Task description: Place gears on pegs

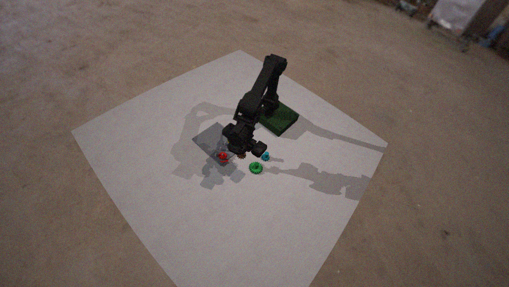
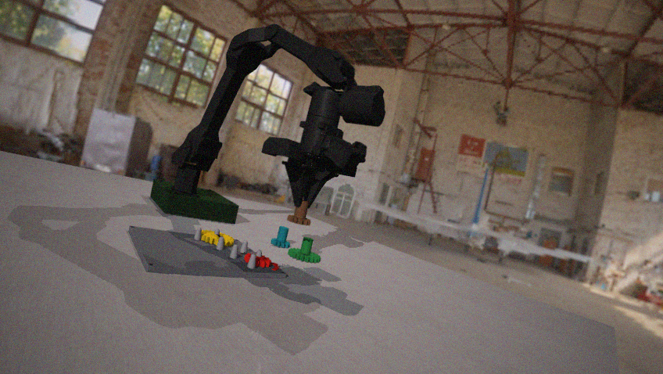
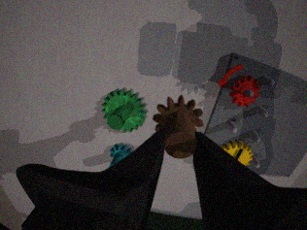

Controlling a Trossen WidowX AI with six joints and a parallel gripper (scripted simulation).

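Right now the red gear is 9 cm below my gripper tip, 8 cm to the right of it and 5 cm ahead of it. From my gripper tip the other things lie so: teal gear 13 cm behind, 9 cm below, 3 cm to the left; green gear 9 cm below, 6 cm to the left, 5 cm behind; brown gear 1 cm below.
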